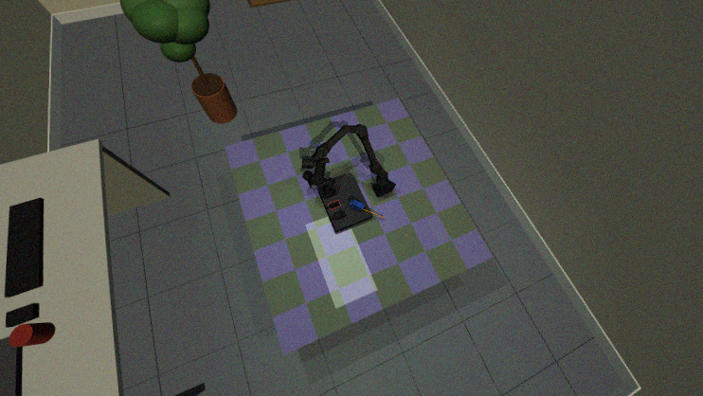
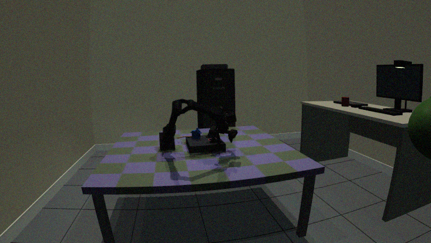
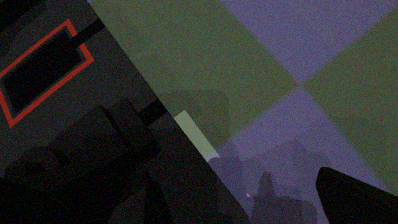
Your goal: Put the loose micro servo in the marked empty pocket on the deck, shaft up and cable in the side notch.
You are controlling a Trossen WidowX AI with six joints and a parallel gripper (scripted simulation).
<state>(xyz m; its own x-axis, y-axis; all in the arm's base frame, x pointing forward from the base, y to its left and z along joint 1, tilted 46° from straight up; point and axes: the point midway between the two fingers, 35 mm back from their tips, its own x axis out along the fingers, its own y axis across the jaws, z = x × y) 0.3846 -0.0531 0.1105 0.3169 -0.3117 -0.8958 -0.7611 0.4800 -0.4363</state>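
The dark deck is 17 cm behind my gripper tip, 12 cm to the left of it and 4 cm below it.
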